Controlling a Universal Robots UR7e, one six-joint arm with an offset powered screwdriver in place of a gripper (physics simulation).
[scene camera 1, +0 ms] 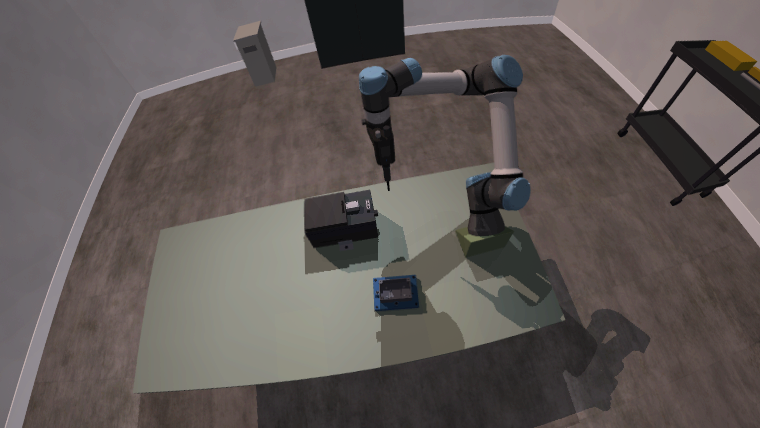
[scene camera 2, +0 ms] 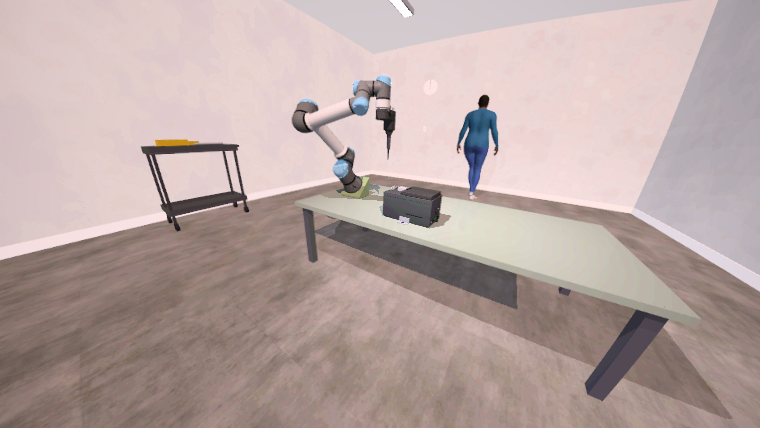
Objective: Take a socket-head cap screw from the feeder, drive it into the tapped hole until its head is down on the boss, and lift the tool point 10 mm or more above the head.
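Observation:
The black screw feeder [scene camera 1: 325, 212] [scene camera 2: 410, 206] stands on the table, with a small light plate on its top. The blue fixture [scene camera 1: 396, 307] holds a dark grey part [scene camera 1: 396, 290] with the boss; the tapped hole is too small to make out. The fixture does not show in scene camera 2. My screwdriver [scene camera 1: 388, 188] [scene camera 2: 388, 157] points down, nearly upright, its tip in the air well above the table and apart from the feeder and the fixture. Whether a screw sits on the tip is too small to tell.
The pale green table [scene camera 1: 223, 319] [scene camera 2: 531, 239] carries the arm's green base block [scene camera 1: 483, 243] [scene camera 2: 362, 188]. A dark cart [scene camera 1: 680, 148] [scene camera 2: 204, 203] with yellow items stands off the table. A grey cabinet [scene camera 1: 257, 55] stands by the wall. A person [scene camera 2: 480, 130] is beyond the table.

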